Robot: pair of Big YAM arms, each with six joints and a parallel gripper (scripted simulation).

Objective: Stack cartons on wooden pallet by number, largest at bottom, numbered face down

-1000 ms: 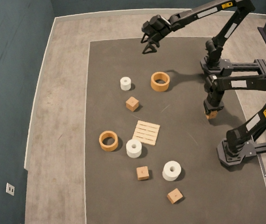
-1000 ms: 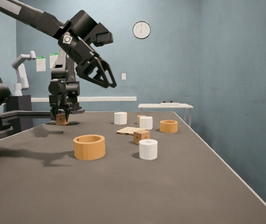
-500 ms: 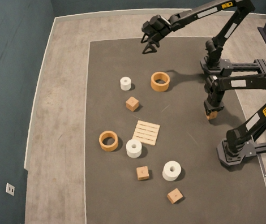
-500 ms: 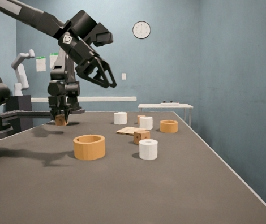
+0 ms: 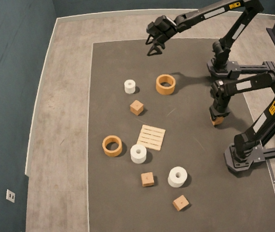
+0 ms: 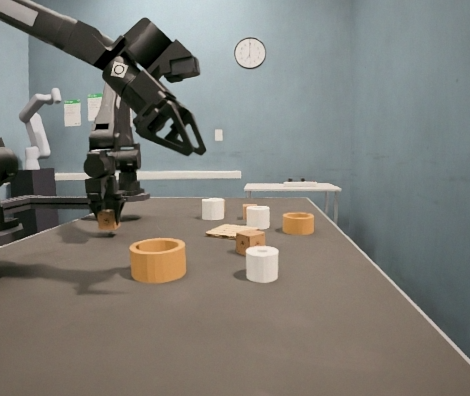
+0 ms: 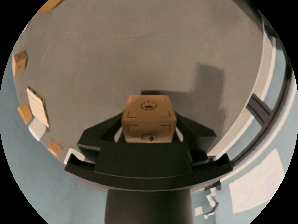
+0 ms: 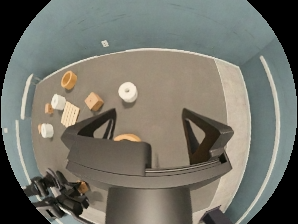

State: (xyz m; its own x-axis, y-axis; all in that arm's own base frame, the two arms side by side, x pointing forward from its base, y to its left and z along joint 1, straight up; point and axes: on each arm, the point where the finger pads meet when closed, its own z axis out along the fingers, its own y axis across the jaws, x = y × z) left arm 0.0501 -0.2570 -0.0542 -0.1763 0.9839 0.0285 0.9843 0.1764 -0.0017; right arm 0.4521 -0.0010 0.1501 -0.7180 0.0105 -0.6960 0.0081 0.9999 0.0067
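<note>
Right now the carton is 44 cm ahead of my left hand, 8 cm to the right of it and 2 cm below it. The rest, counted from my left hand: wooden pallet (36 cm ahead, 10 cm to the left, 4 cm below).
</note>
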